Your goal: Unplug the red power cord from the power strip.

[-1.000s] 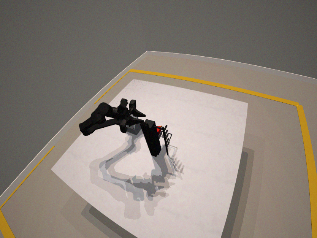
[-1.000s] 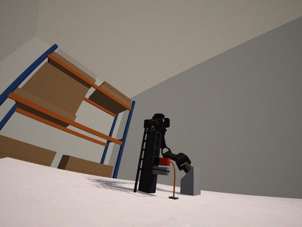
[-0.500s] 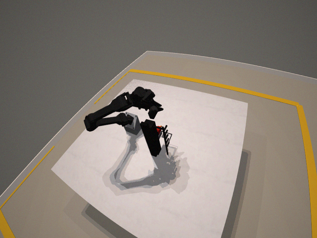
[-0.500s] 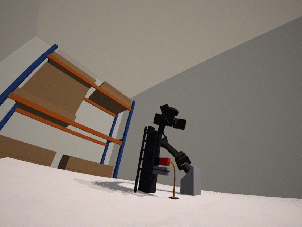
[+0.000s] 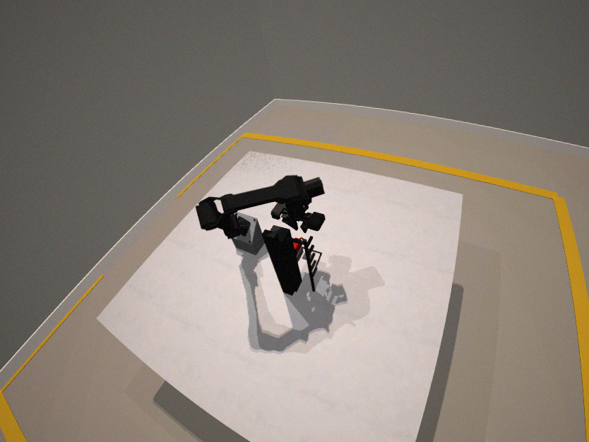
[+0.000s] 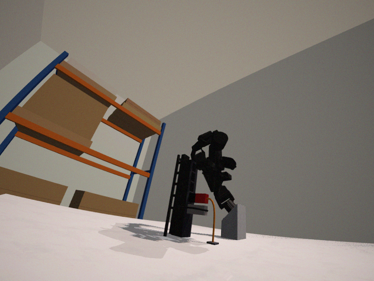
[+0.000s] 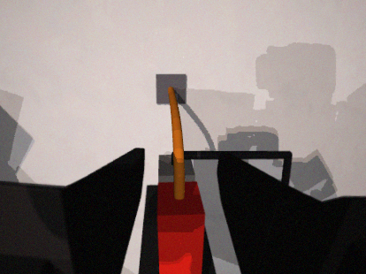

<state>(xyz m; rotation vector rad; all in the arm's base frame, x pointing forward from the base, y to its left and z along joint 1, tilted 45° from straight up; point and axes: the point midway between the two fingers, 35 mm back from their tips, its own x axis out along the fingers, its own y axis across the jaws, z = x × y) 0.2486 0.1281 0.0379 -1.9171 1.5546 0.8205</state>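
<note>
The red plug lies 20 mm ahead of my gripper tip, 70 mm to the right of it and 10 mm below it. The rest, counted from my gripper tip: anchor cleat 170 mm below.
</note>
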